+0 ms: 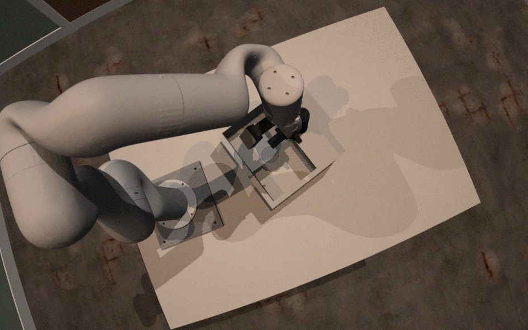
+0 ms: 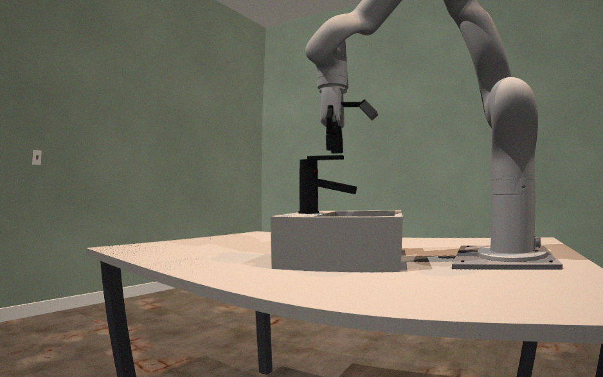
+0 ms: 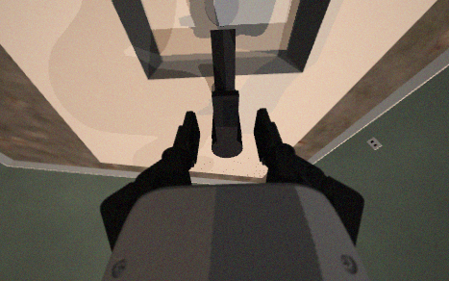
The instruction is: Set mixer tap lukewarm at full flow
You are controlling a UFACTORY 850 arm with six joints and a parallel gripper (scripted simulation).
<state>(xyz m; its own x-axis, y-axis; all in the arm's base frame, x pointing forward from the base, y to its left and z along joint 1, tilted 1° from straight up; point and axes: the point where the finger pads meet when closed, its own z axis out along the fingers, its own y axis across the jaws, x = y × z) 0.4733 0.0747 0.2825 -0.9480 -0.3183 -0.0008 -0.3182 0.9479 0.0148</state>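
Right now my hand is 3 cm above the lever, 2 cm short of it and 1 cm to the right of it. The rest, counted from my hand: black mixer tap (8 cm below, 5 cm ahead, 2 cm to the left); then grey sink basin (26 cm below, 4 cm behind, 2 cm to the right).
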